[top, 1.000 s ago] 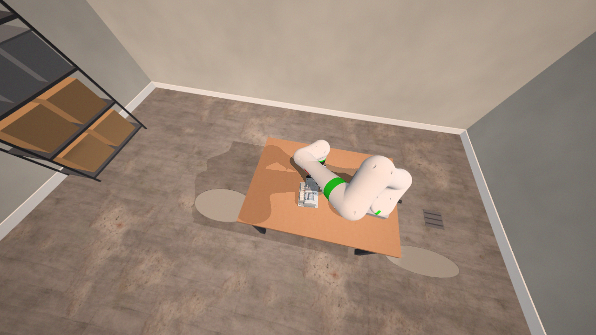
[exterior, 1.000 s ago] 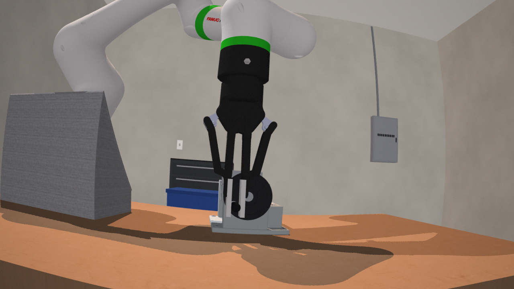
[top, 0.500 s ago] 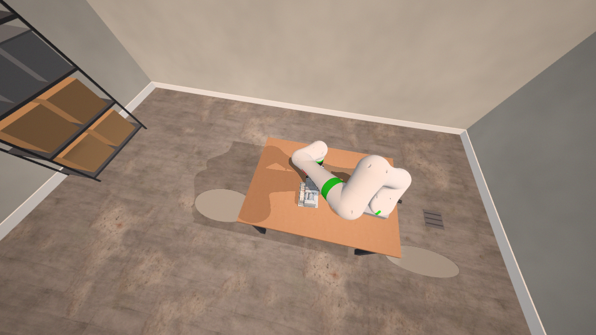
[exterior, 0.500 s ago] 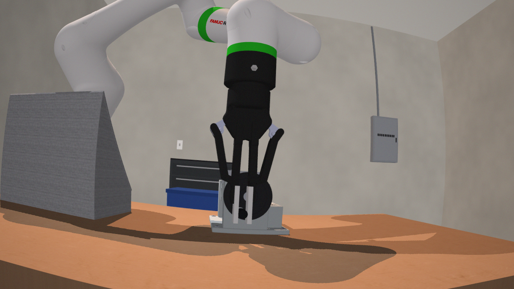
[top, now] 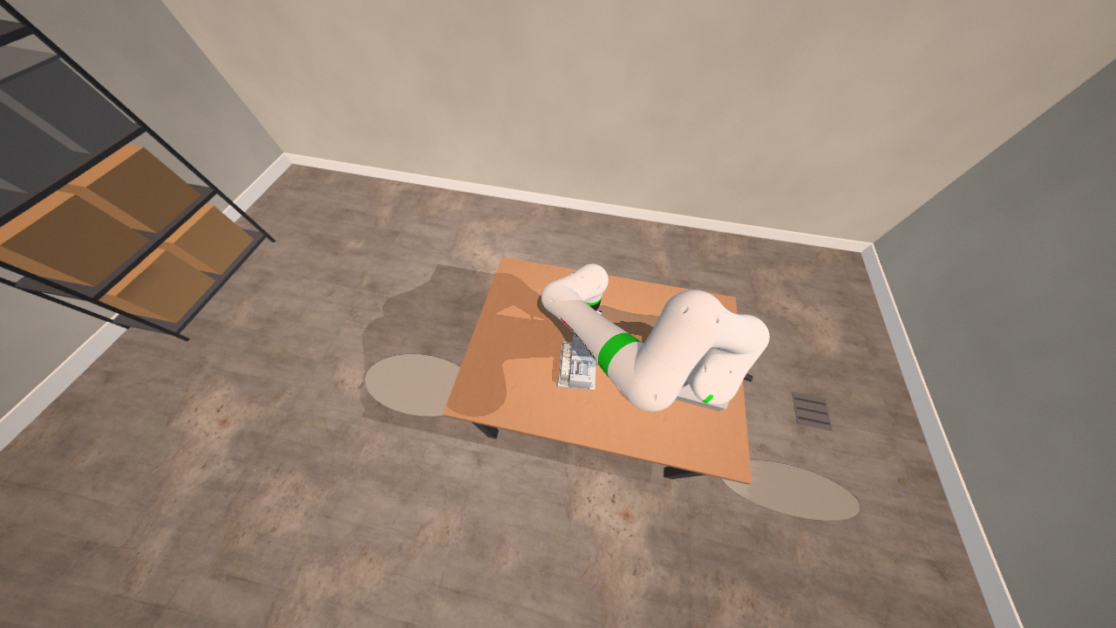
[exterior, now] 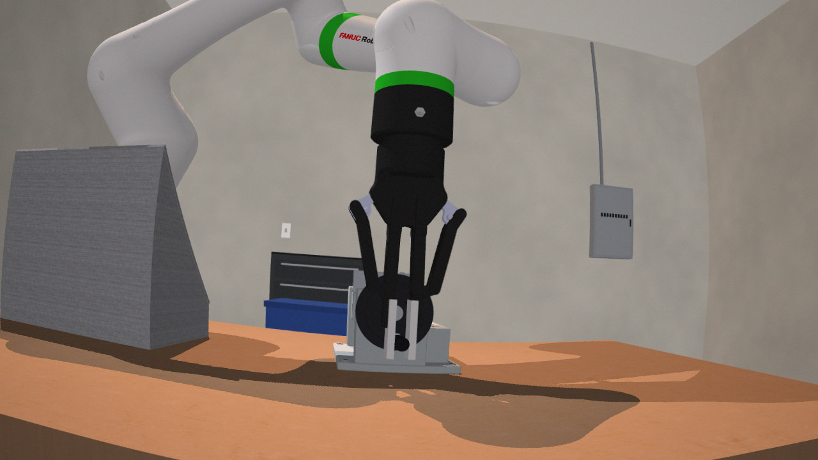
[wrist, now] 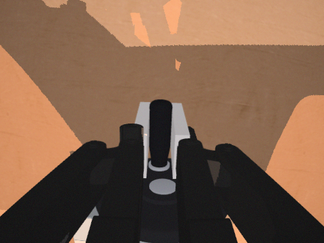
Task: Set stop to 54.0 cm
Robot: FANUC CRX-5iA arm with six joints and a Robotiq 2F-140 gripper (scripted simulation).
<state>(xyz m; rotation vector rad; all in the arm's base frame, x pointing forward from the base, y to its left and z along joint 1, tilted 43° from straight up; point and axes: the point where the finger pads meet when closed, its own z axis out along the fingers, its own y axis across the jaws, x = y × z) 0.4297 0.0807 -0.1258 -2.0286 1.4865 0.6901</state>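
Right now the sliding stop block is 14 cm to the left of my hand, 3 cm behind it and 3 cm above it. From my hand the other things lie so: black handwheel: 2 cm to the left, 1 cm below, 1 cm behind; black crank knob: 2 cm below.
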